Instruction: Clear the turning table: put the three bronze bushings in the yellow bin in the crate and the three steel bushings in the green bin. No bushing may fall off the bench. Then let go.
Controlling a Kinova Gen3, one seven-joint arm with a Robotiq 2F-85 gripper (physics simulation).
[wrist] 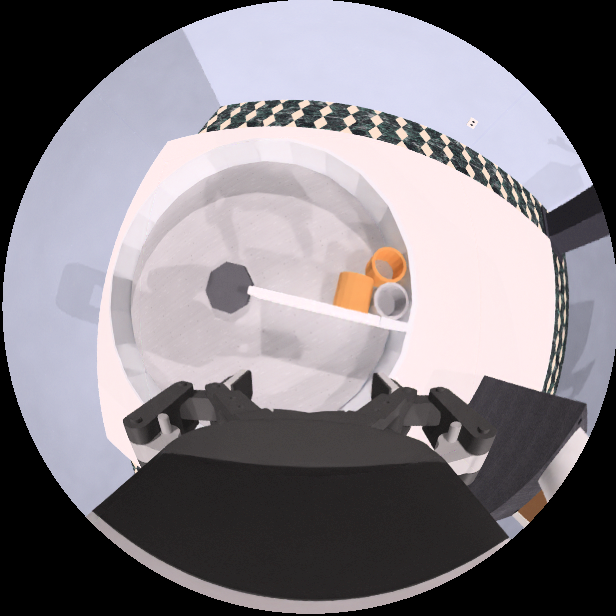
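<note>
The round grey turning table (pixel 258 293) fills the middle of the wrist view. A white bar (pixel 327 308) runs from its dark hub (pixel 229 286) to the right rim. Two bronze bushings (pixel 354 291) (pixel 387 265) and one steel bushing (pixel 391 299) are clustered against the far side of the bar near the right rim. My gripper (pixel 310 390) is open and empty, above the near edge of the table and well apart from the bushings. No other bushings are in view.
The turning table sits on a pale bench (pixel 476 275) with a checkered strip (pixel 402 129) along its far and right edges. A dark crate corner (pixel 528 436) shows at the lower right; its bins are hidden.
</note>
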